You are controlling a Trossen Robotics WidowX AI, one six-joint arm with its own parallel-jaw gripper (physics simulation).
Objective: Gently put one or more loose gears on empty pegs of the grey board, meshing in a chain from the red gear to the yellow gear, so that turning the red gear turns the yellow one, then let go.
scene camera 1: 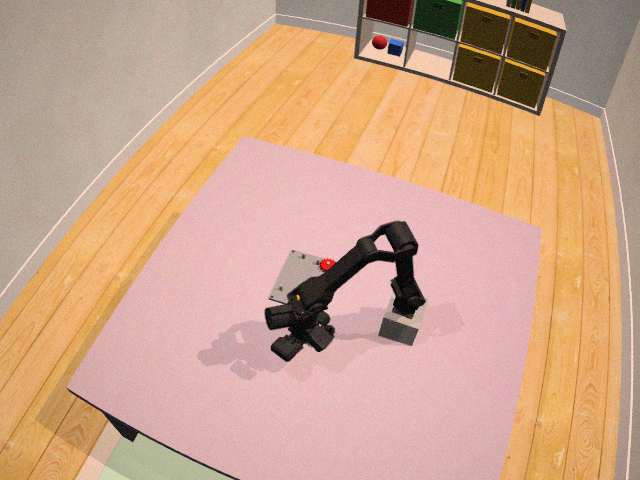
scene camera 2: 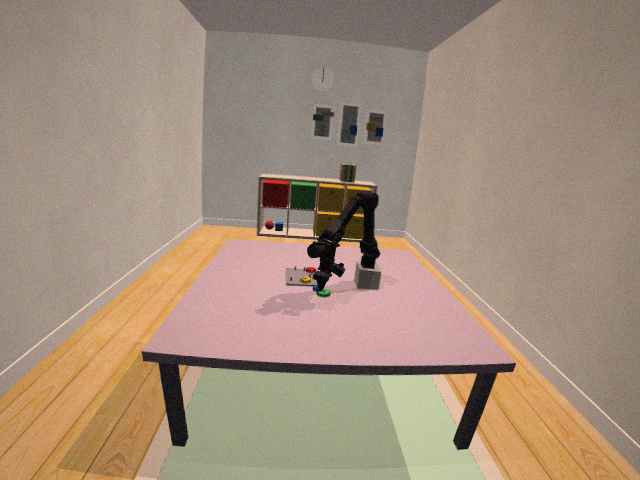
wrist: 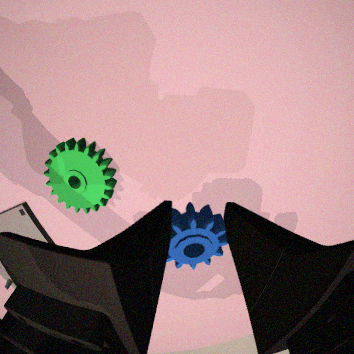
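Pixels of known places: gripper, fingertip midpoint: [scene camera 1: 296, 348] [scene camera 2: 321, 290] [wrist: 198, 208]; arm's base at its link origin: [scene camera 1: 405, 306] [scene camera 2: 367, 265].
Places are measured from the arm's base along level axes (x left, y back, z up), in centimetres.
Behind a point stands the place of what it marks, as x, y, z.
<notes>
My gripper [scene camera 1: 303, 343] @(23.3, -23.6, -4.3) [scene camera 2: 321, 287] @(23.3, -23.6, -4.3) [wrist: 198, 208] @(23.3, -23.6, -4.3) is shut on the blue gear [wrist: 209, 237] @(23.5, -24.8, -3.3) and holds it above the table, beside the board. A bit of the blue gear [scene camera 2: 316, 288] @(23.9, -25.8, -3.3) shows by the fingers in scene camera 2. The loose green gear [scene camera 2: 324, 293] @(16.5, -21.6, -9.1) [wrist: 96, 184] @(16.2, -22.8, -9.1) lies flat on the table, left of the fingers in the wrist view. The grey board [scene camera 1: 295, 272] @(-5.2, -36.8, -9.8) [scene camera 2: 296, 277] @(-1.3, -35.6, -9.8) [wrist: 19, 219] @(4.1, -24.8, -9.8) carries the red gear [scene camera 1: 325, 266] @(-10.4, -28.8, -8.2) [scene camera 2: 310, 269] @(-10.0, -28.7, -8.2) and the yellow gear [scene camera 1: 297, 297] @(4.3, -31.9, -8.5) [scene camera 2: 305, 279] @(3.8, -30.9, -8.3). Empty pegs show on it; the arm hides part of it.
The arm's grey base block [scene camera 1: 397, 328] @(5.7, 0.1, -3.5) [scene camera 2: 367, 277] @(5.7, -0.5, -4.1) stands on the pink table [scene camera 1: 392, 403] @(26.2, 7.3, -10.6) [scene camera 2: 320, 330] @(45.8, -23.7, -10.6), to the right of the board in both scene views. The upper arm reaches over the board's right side. A shelf unit stands far behind the table.
</notes>
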